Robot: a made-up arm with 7 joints.
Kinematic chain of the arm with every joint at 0, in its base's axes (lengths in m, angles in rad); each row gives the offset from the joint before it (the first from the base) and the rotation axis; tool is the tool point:
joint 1: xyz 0 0.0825 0 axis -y
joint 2: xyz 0 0.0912 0 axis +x
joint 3: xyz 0 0 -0.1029 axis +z
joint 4: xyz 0 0 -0.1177 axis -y
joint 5: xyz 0 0 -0.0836 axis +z
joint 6: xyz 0 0 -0.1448 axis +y
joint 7: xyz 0 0 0 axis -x
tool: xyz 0 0 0
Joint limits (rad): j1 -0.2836..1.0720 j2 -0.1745..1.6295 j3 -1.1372..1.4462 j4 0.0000..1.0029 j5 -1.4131..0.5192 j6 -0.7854..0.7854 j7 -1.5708..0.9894
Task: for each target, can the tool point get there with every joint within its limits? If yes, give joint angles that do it. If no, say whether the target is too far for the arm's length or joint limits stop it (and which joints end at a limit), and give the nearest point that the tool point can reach.
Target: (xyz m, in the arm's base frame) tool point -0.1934 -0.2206 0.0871
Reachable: no: joint limits stop it (at a limit: joint 1, joint 2, joint 3, joint 4) | nearest point -0.0085 -0.0580 -0.3182 | short by 0.474 m
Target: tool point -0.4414 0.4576 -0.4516
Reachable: no: too far | nearest point -0.1119 0.3776 -0.3841 | short by 0.346 m
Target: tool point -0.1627 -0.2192 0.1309
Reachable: no: joint limits stop it (at a limit: joint 1, joint 2, joint 3, joint 4) | nearest point -0.0085 -0.0580 -0.3182 | short by 0.501 m
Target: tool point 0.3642 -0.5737 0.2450
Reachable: no: too far | nearest point 0.3161 -0.0517 -0.0657 | short by 0.609 m
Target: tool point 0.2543 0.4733 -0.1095
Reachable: yes | joints 0.8338 0.4705 1.0262 0.8621 -1.0947 0.3229 -0.8347
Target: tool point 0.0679 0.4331 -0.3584
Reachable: yes | joints 0.0951 0.6458 -0.3281 0.1557 -0.0371 0.1389 -0.4204
